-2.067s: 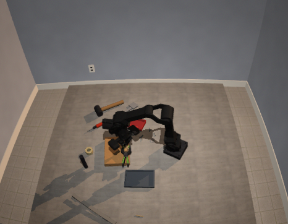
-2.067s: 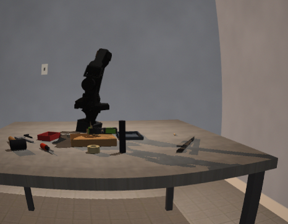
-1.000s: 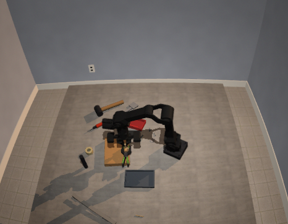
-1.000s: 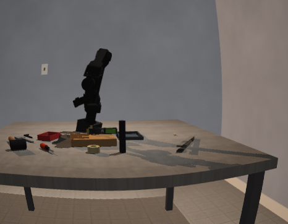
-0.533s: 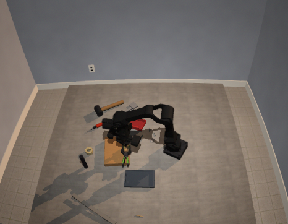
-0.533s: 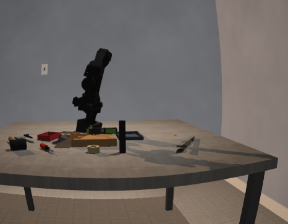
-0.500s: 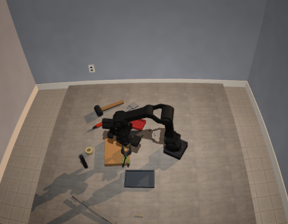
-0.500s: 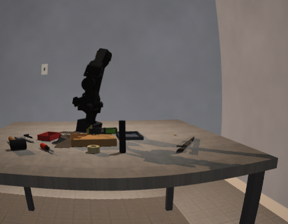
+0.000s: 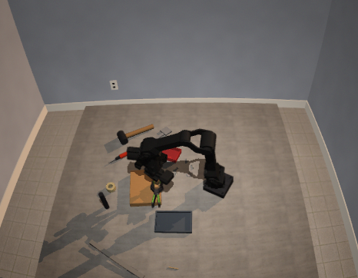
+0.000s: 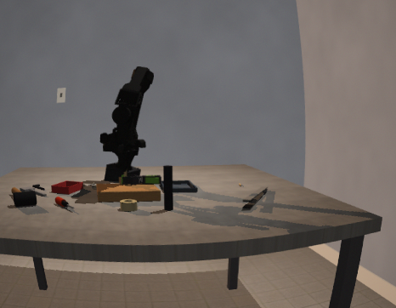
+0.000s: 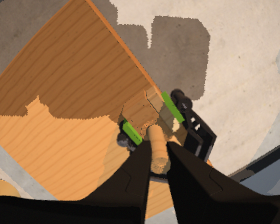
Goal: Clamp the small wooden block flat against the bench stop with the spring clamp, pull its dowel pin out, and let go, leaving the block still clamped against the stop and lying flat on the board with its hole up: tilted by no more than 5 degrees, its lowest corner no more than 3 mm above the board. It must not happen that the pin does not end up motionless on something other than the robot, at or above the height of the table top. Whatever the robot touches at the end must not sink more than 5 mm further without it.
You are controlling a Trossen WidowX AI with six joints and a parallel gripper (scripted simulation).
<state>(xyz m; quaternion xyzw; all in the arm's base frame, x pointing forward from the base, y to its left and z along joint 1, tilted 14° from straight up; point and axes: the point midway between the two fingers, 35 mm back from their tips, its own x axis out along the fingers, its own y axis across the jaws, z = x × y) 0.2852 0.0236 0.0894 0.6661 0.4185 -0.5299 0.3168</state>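
My hand is 40 mm above the dowel pin. From my hand the other things lie so: wooden board: 90 mm below, 60 mm ahead, 10 mm to the left; bench stop: 70 mm below, 10 mm to the right, 10 mm behind; small wooden block: 70 mm below.
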